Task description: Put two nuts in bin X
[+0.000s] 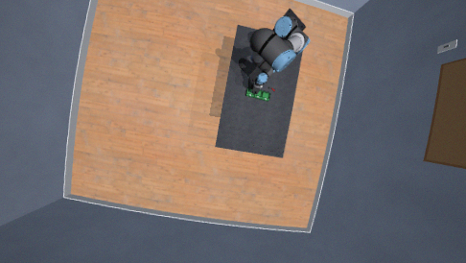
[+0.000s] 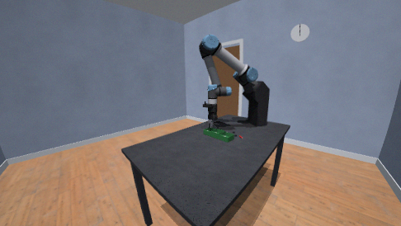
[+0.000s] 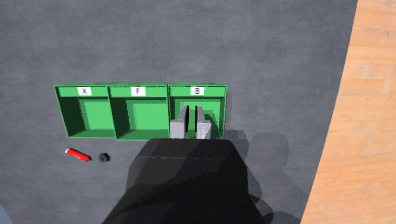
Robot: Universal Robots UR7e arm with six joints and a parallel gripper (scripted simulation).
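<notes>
My hand is 20 mm short of the green bin block, 70 mm to the right of it and 60 mm above it. From my hand the other things lie so: white domino: 60 mm behind, 100 mm to the left, 70 mm below; red stick: 20 mm behind, 250 mm to the left, 70 mm below.
</notes>
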